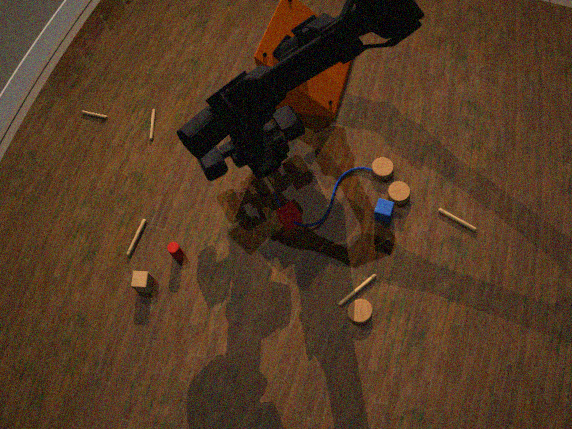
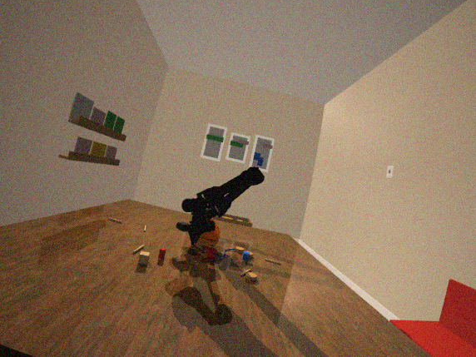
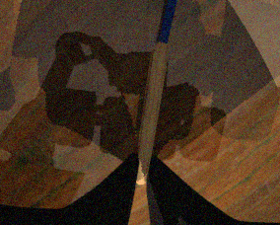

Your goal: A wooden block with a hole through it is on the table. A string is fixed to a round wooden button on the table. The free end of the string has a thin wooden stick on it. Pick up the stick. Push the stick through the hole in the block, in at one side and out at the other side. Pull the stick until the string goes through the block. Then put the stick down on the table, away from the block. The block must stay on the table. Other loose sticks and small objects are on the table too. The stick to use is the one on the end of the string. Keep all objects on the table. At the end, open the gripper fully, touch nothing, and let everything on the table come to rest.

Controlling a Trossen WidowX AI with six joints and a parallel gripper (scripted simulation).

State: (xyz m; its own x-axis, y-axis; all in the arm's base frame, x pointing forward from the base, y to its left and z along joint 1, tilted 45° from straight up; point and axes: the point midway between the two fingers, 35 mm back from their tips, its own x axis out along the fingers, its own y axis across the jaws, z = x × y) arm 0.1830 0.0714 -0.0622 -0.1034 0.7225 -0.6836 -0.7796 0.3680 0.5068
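The thin wooden stick is 30 mm to the left of my gripper tip, 30 mm ahead of it and 10 mm above it. Also, from my gripper tip: red cylinder: 210 mm ahead, 60 mm to the right, 20 mm above; red cube: 100 mm to the left, 70 mm ahead, 20 mm above; round wooden button: 210 mm to the left, 70 mm behind, 10 mm above.
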